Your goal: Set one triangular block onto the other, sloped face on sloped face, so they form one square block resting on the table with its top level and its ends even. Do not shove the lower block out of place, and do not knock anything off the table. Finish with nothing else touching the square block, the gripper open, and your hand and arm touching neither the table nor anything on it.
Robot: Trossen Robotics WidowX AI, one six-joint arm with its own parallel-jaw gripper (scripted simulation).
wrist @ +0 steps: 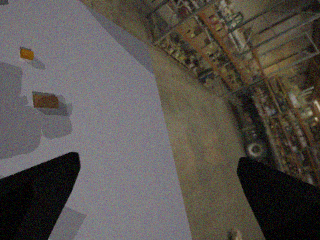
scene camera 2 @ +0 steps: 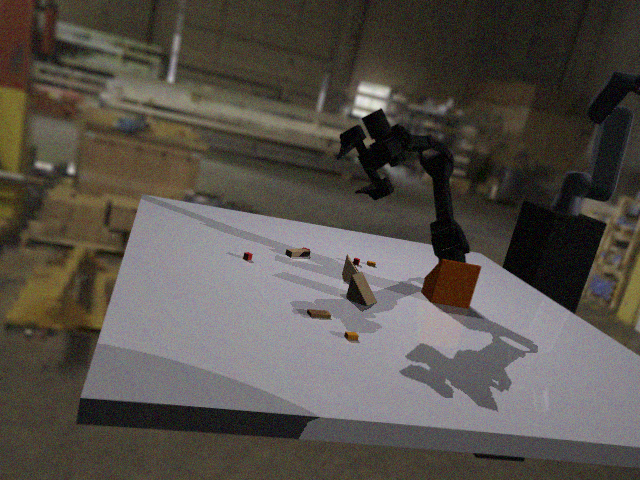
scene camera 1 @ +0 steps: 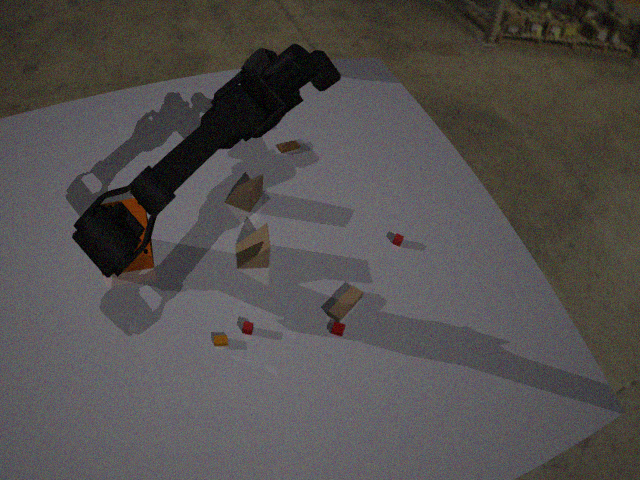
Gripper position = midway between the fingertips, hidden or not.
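Note:
My gripper (scene camera 2: 347, 175), which I also find at (wrist: 160, 163) and at (scene camera 1: 307, 91), is open and holds nothing. There is a triangular block (scene camera 1: 245, 196) here as well, and along with it I can see another triangular block (scene camera 1: 253, 252).

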